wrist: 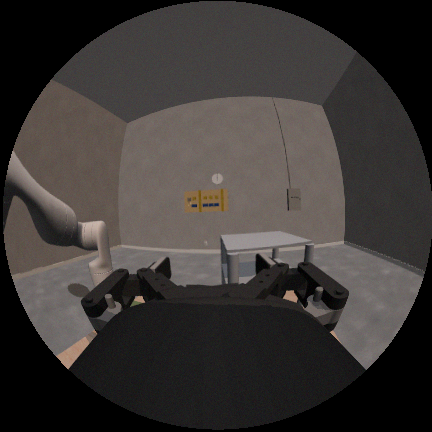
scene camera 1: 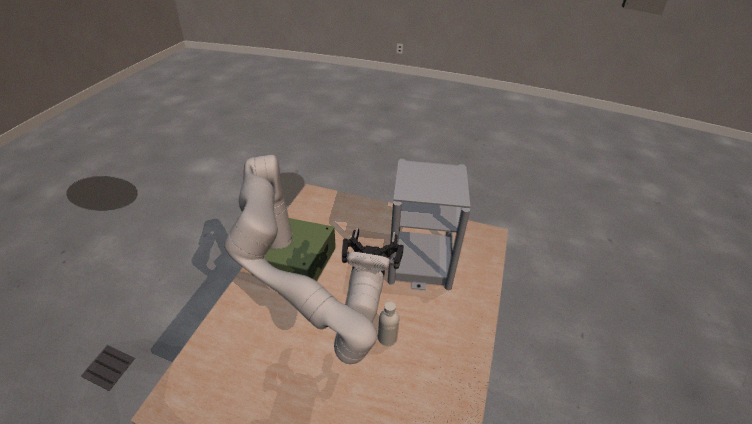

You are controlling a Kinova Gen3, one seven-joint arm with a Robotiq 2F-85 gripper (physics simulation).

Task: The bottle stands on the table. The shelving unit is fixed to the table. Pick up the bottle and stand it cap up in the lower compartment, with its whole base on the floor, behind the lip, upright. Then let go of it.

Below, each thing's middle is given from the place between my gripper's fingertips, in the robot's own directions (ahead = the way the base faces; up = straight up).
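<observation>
The cream bottle [scene camera 1: 389, 318] sits 5 cm ahead of my hand and 5 cm to the right of it, and it is 31 cm lower than my hand. As for the grey shelving unit [scene camera 1: 429, 196], I find it 14 cm ahead of my hand, 29 cm to the left of it and 21 cm below it.
</observation>
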